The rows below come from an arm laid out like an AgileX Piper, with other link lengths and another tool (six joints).
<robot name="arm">
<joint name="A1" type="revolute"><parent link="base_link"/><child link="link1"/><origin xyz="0 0 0.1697" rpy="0 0 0"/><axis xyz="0 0 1"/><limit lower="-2.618" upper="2.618"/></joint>
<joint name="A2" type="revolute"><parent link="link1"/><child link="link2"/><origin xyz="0 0 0" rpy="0 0 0"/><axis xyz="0 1 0"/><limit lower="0" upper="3.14"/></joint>
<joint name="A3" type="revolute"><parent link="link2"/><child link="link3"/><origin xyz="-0.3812 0 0.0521" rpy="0 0 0"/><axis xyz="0 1 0"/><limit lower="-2.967" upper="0"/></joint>
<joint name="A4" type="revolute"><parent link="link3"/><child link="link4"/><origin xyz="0.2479 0 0.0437" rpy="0 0 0"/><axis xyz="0.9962 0 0.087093"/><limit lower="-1.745" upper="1.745"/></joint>
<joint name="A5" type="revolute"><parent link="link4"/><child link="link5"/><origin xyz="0 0 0" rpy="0 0 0"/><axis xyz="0 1 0"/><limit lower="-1.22" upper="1.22"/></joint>
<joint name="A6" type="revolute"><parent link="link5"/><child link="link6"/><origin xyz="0.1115 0 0.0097" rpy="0 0 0"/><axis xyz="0.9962 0 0.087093"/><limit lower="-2.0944" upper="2.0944"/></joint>
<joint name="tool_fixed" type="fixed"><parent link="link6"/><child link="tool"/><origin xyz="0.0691 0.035 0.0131" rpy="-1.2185 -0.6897 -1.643"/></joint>
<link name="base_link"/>
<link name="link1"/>
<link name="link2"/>
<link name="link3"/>
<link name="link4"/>
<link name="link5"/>
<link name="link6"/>
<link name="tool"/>
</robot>
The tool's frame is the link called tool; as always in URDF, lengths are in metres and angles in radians.
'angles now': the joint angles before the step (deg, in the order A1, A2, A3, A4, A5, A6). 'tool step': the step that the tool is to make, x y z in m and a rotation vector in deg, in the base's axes. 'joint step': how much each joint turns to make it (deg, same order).
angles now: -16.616 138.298 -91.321 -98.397 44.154 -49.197
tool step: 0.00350 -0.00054 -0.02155 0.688 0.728 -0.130
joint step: 0.001 2.496 -1.042 -0.183 -0.125 0.840
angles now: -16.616 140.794 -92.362 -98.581 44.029 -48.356
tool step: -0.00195 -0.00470 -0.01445 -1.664 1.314 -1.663
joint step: 0.001 2.456 -1.221 -0.314 2.604 0.078
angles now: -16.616 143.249 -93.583 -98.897 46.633 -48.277
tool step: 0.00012 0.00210 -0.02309 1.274 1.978 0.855
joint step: 0.000 1.997 0.000 -0.063 -1.094 -0.130
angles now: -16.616 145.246 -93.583 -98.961 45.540 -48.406
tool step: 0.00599 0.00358 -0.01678 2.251 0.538 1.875
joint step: -0.042 1.306 -0.585 -0.036 -2.806 -0.002
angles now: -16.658 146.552 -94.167 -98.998 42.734 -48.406
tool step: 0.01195 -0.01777 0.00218 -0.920 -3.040 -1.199
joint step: -1.253 2.045 -5.166 -0.090 -0.046 0.093
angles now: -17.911 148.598 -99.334 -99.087 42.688 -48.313
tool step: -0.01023 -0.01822 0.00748 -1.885 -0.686 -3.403
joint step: -1.409 0.184 -1.039 0.252 2.555 -0.002
